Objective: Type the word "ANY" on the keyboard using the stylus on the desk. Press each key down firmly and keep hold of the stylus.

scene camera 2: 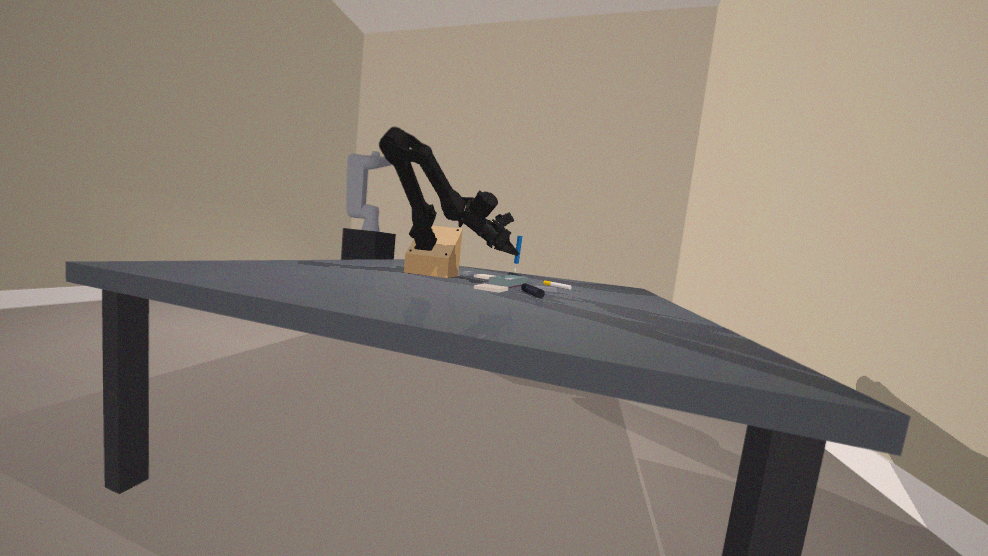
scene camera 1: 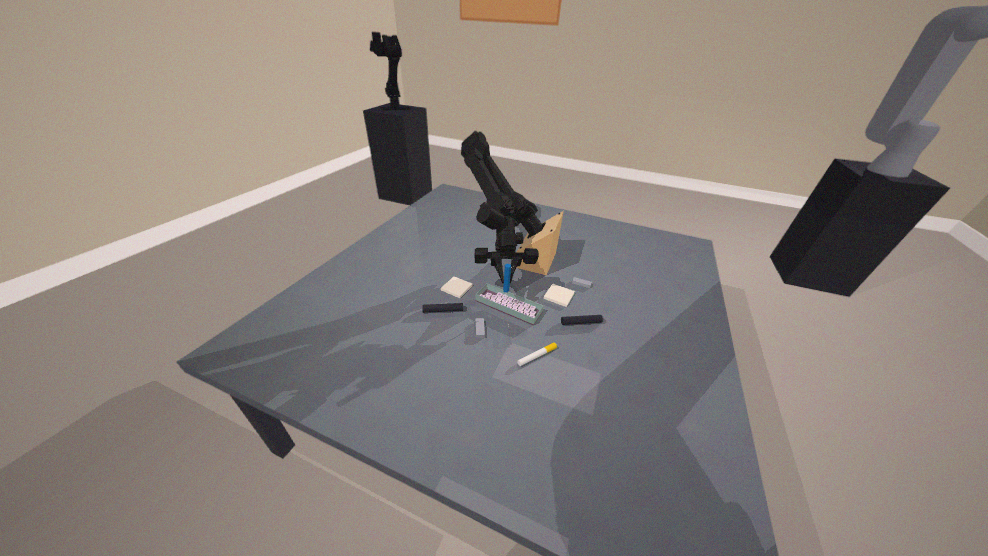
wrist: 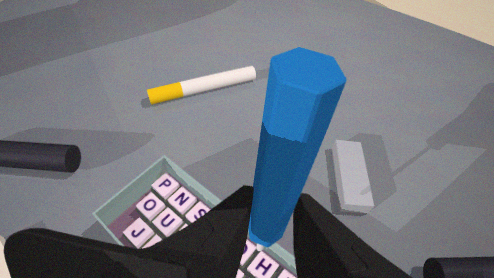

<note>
I see my gripper (scene camera 1: 506, 282) and a blue hexagonal stylus (wrist: 304, 86).
My gripper is seen too in scene camera 2 (scene camera 2: 517, 254) and in the wrist view (wrist: 273, 199).
</note>
